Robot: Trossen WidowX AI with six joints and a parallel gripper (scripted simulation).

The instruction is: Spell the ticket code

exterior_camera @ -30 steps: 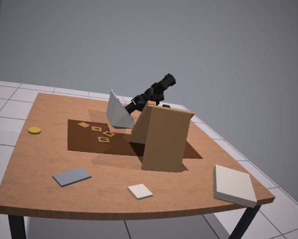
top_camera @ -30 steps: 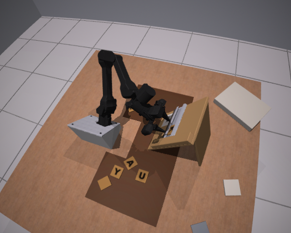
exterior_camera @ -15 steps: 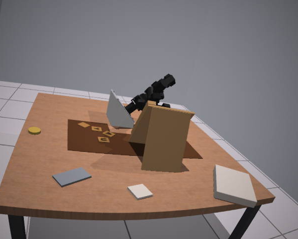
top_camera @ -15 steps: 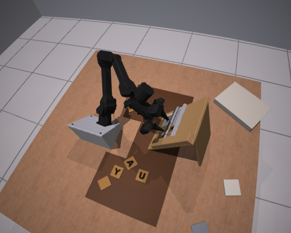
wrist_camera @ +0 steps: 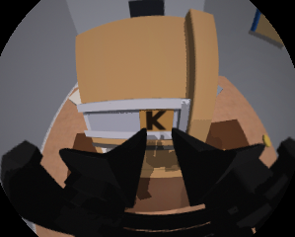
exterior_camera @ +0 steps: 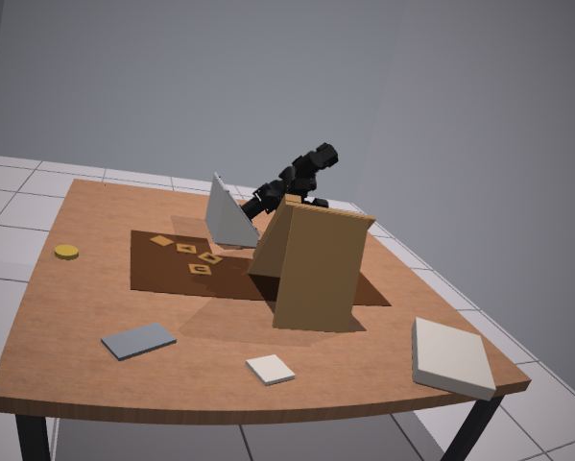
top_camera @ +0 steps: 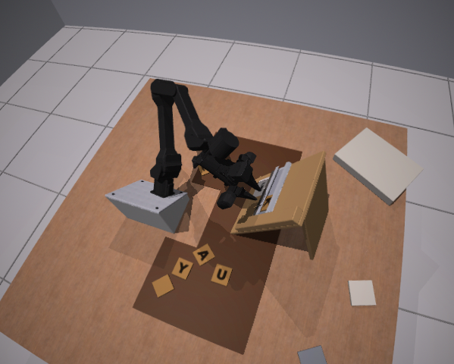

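Now: the white ticket 30 mm behind my gripper tip, 90 mm to the left of it and 110 mm below it. Round my gripper tip: dark brown mat (130 mm behind, 70 mm to the right, 180 mm below); small white pad (410 mm ahead, 90 mm to the right, 180 mm below); blank tile (180 mm behind, 360 mm to the right, 180 mm below).
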